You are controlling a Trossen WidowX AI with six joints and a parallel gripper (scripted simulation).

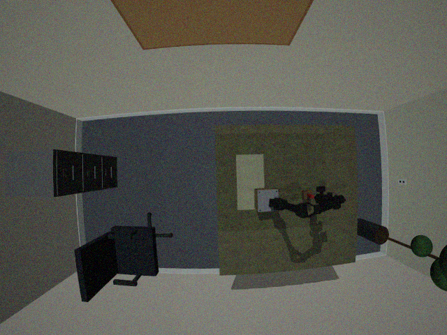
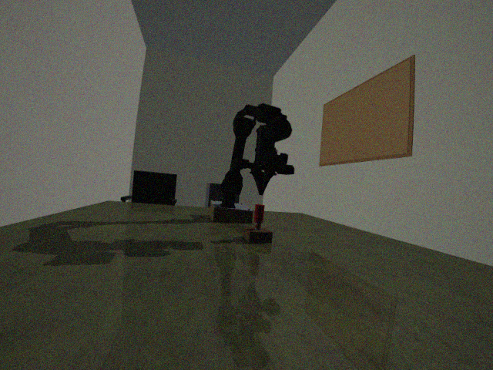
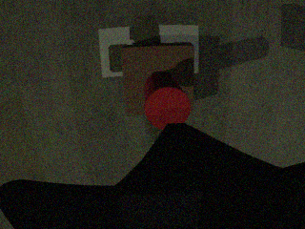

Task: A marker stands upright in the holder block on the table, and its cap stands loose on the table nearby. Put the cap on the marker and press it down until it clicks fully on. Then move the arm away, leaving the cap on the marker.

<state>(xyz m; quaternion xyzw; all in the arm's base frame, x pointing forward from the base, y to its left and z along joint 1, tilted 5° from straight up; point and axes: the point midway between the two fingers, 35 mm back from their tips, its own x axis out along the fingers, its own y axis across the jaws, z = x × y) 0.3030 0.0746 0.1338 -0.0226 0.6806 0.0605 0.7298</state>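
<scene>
My gripper tip is now 6 cm above the red cap. From my gripper tip the other things lie so: brown holder block (12 cm below).
</scene>
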